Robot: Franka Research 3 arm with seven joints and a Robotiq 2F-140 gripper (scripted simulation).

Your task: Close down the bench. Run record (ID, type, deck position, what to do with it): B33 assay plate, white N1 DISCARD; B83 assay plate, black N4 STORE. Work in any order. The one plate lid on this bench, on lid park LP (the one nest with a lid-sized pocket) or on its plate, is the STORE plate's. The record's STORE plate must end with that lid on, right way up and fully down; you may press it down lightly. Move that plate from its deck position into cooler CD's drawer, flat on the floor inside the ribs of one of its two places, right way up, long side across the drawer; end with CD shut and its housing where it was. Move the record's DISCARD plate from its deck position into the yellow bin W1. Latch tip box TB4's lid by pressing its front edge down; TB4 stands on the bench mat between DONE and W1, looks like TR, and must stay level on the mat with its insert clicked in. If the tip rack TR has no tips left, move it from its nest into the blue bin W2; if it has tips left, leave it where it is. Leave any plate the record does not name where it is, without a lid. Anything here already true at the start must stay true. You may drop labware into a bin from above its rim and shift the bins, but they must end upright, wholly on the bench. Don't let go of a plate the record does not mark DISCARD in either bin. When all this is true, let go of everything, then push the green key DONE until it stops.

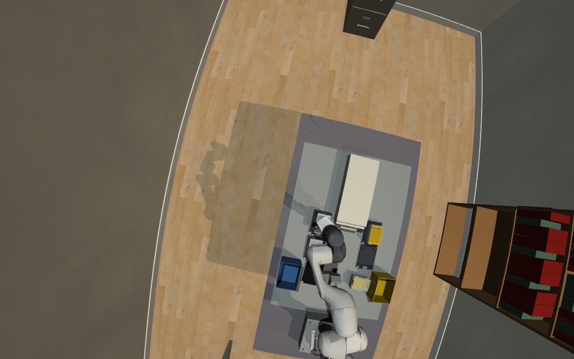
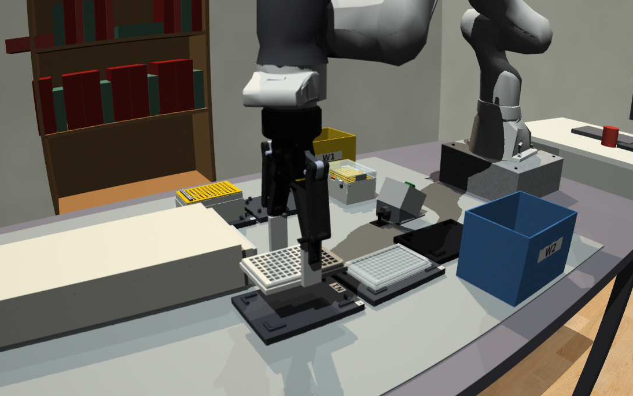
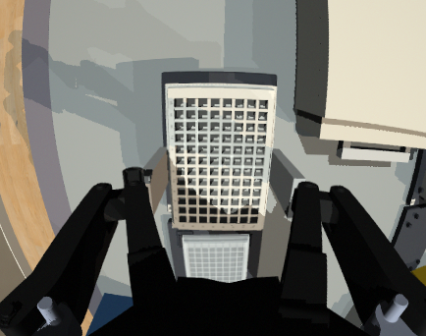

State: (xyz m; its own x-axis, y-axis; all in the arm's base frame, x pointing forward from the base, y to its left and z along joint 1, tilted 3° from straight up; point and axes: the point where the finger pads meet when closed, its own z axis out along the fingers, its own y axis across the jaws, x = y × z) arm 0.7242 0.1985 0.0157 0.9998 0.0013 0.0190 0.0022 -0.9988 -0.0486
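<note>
My gripper is now 9 cm above the nest N1. From my hand the other things lie so: white plate 2 cm below; then clear plate 18 cm behind, 8 cm below; then clear plate lid 18 cm to the right, 12 cm ahead, 7 cm below.
</note>
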